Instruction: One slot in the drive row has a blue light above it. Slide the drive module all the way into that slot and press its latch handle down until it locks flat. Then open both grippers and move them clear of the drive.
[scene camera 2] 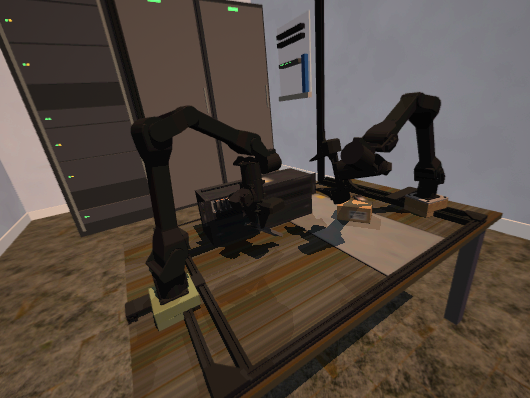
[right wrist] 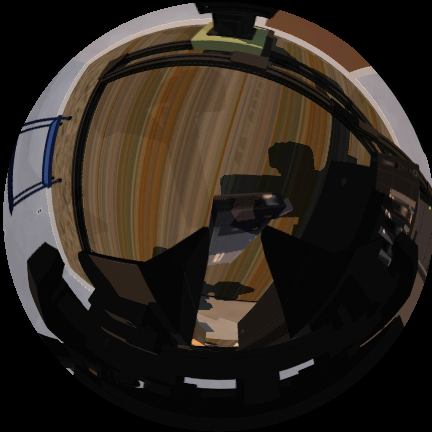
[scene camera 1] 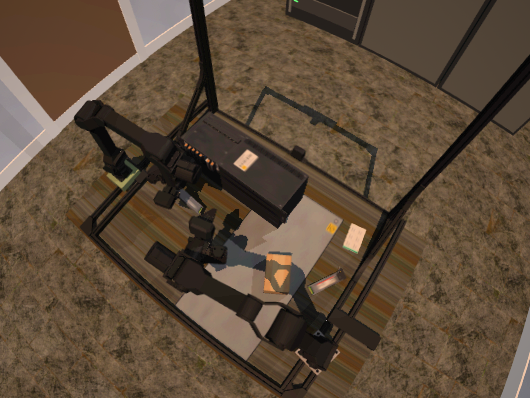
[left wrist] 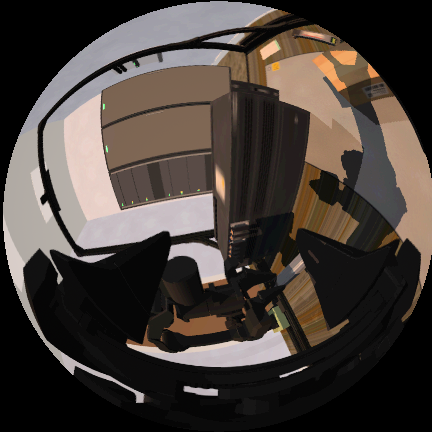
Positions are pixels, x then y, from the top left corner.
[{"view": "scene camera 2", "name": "left gripper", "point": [312,175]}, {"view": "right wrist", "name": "right gripper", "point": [235,232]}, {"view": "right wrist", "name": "grey mat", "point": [218,316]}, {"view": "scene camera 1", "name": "left gripper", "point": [214,218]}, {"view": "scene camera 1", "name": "right gripper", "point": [180,192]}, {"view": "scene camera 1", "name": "grey mat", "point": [309,228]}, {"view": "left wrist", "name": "left gripper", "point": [235,236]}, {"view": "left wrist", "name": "right gripper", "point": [280,280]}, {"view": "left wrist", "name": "grey mat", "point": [362,147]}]
